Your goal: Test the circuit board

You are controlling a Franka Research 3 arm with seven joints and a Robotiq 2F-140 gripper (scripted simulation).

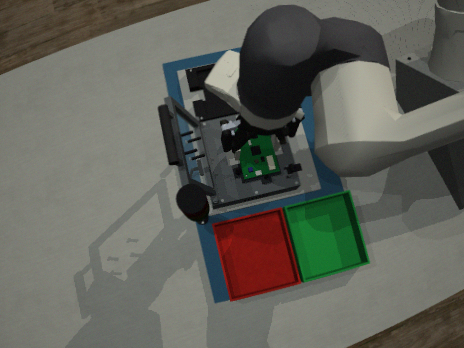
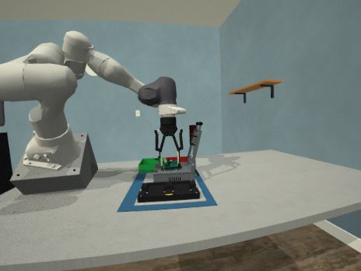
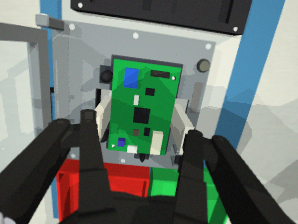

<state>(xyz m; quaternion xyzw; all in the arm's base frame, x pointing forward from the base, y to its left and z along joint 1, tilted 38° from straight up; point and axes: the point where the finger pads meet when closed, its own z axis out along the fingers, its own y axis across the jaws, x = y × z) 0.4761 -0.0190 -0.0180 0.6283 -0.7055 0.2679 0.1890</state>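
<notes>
Right now my hand is 20 mm above the green circuit board. The rest, counted from my hand: latch hook (70 mm to the left, 50 mm behind, 10 mm below); clear lid (120 mm ahead, 80 mm above, 20 mm to the right); tester plate (30 mm below, 10 mm to the left, 10 mm ahead).
</notes>
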